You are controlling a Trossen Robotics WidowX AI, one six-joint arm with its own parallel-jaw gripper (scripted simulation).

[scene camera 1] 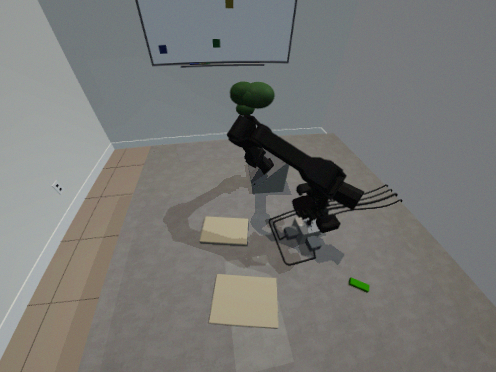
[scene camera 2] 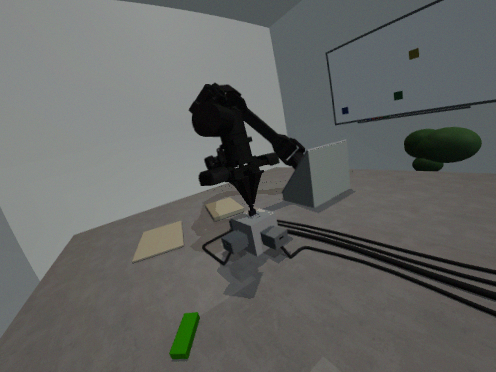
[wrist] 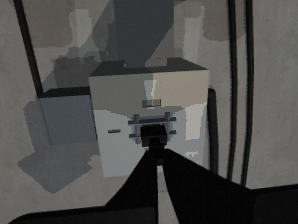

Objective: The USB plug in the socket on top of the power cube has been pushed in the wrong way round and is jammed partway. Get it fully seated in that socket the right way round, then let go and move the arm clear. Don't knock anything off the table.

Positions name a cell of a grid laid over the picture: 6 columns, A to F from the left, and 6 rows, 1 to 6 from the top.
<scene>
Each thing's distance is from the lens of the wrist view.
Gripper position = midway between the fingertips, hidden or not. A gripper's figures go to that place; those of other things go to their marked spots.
my gripper (wrist: D5): 11 cm
dark USB plug (wrist: D4): 12 cm
grey power cube (wrist: D3): 13 cm
</scene>
